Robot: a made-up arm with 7 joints. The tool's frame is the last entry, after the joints. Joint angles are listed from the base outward. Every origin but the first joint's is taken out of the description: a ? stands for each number. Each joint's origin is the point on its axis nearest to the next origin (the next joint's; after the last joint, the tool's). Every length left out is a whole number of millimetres.
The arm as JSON. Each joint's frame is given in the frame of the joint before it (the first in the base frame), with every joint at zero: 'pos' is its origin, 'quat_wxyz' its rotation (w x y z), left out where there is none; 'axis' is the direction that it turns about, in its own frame. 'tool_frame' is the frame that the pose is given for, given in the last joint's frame.
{
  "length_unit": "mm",
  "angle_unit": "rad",
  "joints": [
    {
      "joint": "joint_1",
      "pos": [
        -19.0,
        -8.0,
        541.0
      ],
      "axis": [
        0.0,
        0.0,
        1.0
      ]
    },
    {
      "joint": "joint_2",
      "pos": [
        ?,
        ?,
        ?
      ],
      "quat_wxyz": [
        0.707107,
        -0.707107,
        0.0,
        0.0
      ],
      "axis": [
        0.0,
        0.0,
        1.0
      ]
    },
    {
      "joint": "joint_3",
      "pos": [
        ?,
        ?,
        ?
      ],
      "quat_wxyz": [
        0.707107,
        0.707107,
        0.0,
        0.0
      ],
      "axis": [
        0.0,
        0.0,
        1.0
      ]
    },
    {
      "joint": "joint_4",
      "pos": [
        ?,
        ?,
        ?
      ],
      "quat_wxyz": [
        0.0,
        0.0,
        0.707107,
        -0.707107
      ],
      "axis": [
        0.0,
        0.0,
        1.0
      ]
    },
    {
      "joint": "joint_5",
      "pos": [
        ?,
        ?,
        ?
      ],
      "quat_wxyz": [
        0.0,
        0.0,
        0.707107,
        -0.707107
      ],
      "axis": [
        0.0,
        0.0,
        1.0
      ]
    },
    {
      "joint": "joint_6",
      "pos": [
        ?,
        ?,
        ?
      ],
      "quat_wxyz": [
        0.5,
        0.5,
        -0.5,
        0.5
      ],
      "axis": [
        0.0,
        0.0,
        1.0
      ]
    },
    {
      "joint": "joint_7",
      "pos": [
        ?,
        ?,
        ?
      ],
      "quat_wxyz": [
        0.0,
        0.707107,
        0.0,
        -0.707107
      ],
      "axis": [
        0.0,
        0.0,
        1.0
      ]
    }
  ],
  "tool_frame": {
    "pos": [
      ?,
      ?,
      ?
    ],
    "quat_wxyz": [
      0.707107,
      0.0,
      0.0,
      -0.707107
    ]
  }
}
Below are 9 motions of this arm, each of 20 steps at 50 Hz.
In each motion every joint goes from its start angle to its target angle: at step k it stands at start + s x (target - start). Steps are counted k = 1, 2, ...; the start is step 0. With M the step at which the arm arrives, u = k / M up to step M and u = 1 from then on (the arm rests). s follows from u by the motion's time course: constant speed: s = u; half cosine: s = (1 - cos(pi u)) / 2; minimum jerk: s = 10 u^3 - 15 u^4 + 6 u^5.
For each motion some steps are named. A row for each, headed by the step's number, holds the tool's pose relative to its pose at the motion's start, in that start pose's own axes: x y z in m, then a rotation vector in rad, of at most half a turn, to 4 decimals.
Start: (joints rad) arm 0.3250 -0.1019 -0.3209 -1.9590 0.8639 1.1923 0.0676
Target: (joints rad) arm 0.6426 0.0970 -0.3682 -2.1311 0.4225 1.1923 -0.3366
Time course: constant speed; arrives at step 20
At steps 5, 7, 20:
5: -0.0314 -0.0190 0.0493 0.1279 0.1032 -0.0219
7: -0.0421 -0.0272 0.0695 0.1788 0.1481 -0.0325
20: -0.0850 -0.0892 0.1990 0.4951 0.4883 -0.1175

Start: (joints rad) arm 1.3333 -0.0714 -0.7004 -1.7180 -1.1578 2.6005 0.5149
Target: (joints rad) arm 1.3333 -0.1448 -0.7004 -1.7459 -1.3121 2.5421 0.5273
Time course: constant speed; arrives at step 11
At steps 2, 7, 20:
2: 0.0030 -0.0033 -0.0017 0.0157 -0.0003 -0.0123
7: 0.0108 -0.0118 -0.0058 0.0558 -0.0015 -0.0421
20: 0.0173 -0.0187 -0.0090 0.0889 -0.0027 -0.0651

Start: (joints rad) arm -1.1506 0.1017 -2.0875 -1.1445 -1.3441 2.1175 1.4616
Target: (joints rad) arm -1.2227 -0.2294 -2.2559 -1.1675 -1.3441 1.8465 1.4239
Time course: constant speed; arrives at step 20
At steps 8, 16, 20:
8: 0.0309 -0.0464 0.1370 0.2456 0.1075 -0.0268
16: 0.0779 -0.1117 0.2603 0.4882 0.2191 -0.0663
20: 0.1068 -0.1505 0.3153 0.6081 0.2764 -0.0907

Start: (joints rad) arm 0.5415 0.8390 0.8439 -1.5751 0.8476 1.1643 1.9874
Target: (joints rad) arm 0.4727 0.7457 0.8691 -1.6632 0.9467 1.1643 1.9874
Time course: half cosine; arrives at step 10
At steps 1, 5, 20:
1: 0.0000 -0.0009 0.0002 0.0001 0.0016 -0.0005
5: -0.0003 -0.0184 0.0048 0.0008 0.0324 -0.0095
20: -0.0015 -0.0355 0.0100 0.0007 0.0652 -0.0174

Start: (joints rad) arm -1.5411 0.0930 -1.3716 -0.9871 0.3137 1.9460 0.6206
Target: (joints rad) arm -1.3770 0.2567 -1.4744 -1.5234 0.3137 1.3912 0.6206
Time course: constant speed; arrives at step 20
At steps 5, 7, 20:
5: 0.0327 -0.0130 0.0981 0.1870 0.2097 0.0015
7: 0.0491 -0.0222 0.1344 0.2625 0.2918 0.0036
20: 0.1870 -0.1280 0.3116 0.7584 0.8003 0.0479

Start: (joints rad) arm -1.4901 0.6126 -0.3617 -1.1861 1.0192 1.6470 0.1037
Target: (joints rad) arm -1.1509 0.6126 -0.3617 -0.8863 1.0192 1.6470 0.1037
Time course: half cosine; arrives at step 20
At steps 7, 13, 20:
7: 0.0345 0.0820 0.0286 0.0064 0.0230 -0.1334
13: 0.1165 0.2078 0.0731 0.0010 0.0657 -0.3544
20: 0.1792 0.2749 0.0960 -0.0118 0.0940 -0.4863

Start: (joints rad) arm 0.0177 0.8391 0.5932 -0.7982 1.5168 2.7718 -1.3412
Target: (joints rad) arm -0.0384 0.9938 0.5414 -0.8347 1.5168 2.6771 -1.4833
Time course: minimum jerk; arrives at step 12
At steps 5, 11, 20:
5: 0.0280 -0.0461 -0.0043 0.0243 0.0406 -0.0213
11: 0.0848 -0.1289 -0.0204 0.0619 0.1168 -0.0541
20: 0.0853 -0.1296 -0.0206 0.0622 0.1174 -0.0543

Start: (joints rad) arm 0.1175 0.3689 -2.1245 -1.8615 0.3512 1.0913 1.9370
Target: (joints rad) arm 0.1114 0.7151 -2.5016 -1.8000 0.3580 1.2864 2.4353
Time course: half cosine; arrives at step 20
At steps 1, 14, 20:
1: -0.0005 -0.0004 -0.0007 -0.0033 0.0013 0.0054
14: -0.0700 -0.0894 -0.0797 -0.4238 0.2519 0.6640
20: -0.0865 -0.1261 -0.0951 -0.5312 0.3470 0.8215

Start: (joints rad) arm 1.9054 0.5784 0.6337 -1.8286 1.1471 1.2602 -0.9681
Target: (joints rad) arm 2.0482 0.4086 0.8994 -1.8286 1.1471 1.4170 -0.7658
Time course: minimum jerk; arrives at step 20
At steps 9, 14, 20:
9: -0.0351 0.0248 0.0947 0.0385 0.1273 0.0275
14: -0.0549 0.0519 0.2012 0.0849 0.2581 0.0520
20: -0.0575 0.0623 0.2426 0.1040 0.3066 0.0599

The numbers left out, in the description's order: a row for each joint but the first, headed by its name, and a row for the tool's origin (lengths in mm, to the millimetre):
joint_2: -2.0 42.0 0.0
joint_3: 14.0 -374.0 0.0
joint_4: 34.0 22.0 0.0
joint_5: 74.0 -389.0 0.0
joint_6: -17.0 10.0 0.0
joint_7: -46.0 -147.0 0.0
tool: -26.0 17.0 0.0

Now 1 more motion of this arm.
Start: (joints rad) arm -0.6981 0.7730 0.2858 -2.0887 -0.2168 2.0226 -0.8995
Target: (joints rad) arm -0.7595 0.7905 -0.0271 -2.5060 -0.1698 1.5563 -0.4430
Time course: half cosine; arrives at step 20
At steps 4, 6, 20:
4: 0.0189 -0.0034 0.0337 -0.0792 0.0450 0.0705
6: 0.0415 -0.0037 0.0720 -0.1705 0.0991 0.1508
20: 0.2006 0.0993 0.2973 -0.8123 0.5552 0.6435

